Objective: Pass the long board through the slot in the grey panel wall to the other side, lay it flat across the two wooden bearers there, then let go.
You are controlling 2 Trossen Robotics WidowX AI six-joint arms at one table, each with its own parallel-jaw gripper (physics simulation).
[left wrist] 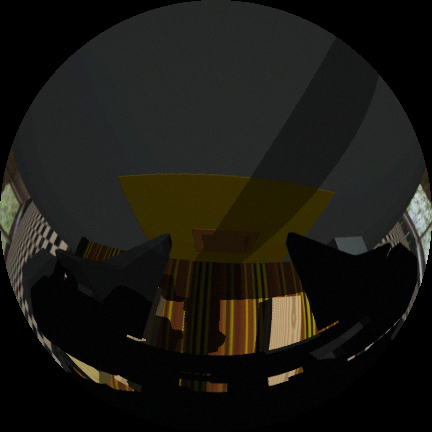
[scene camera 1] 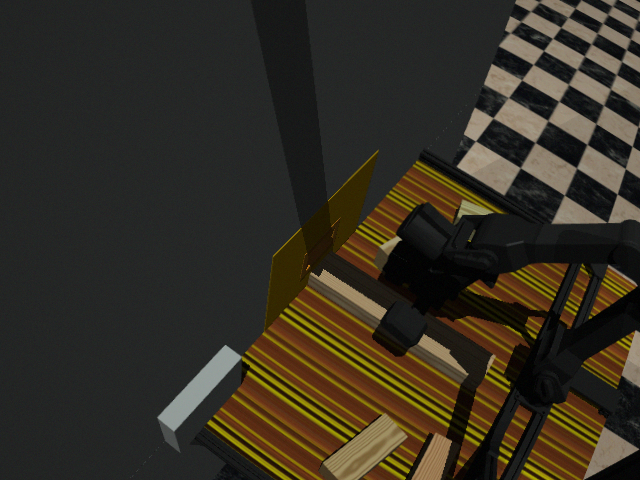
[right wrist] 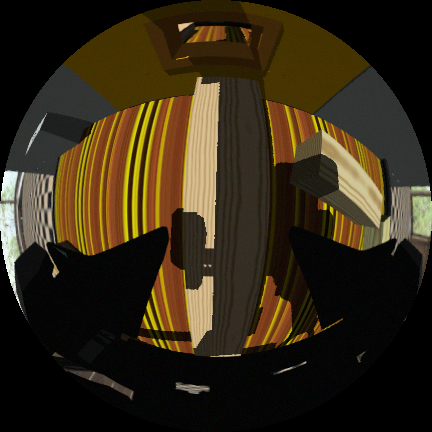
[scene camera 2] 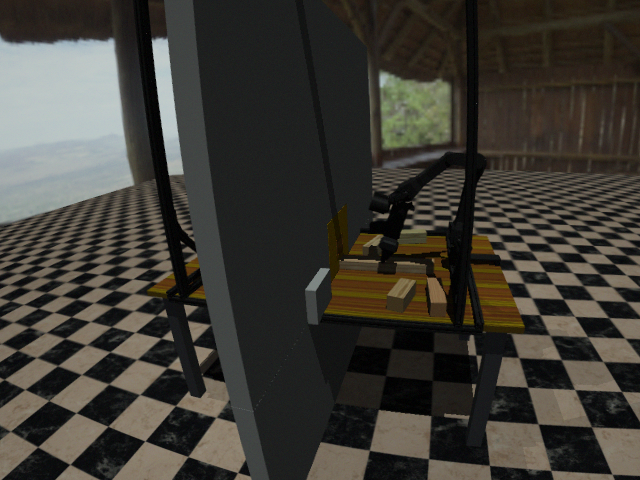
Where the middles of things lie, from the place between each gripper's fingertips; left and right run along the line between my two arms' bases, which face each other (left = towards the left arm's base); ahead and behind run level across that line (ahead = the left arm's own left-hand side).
Scene:
Now: right hand 32 cm past the grey block (scene camera 1: 199, 401), 19 cm to the right of it and 1 cm below it.
I see the grey block 310 mm behind my left hand, 80 mm to the right of it and 150 mm below it.

